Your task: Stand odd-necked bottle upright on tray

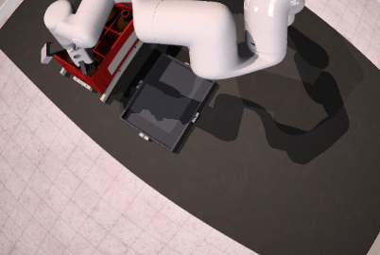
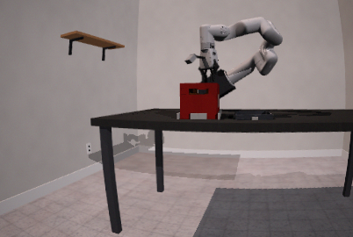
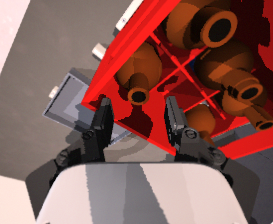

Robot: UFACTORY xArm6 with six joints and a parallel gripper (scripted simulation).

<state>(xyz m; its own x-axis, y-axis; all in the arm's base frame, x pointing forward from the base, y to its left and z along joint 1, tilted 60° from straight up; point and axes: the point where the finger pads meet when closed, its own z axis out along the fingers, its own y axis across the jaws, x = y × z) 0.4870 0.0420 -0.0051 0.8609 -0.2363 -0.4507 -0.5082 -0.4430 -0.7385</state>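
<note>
Right now the red crate is 110 mm below my hand, 70 mm to the right of it and 70 mm behind it. Also, from my hand: dark flat tray: 210 mm to the left, 180 mm below, 100 mm behind.
</note>
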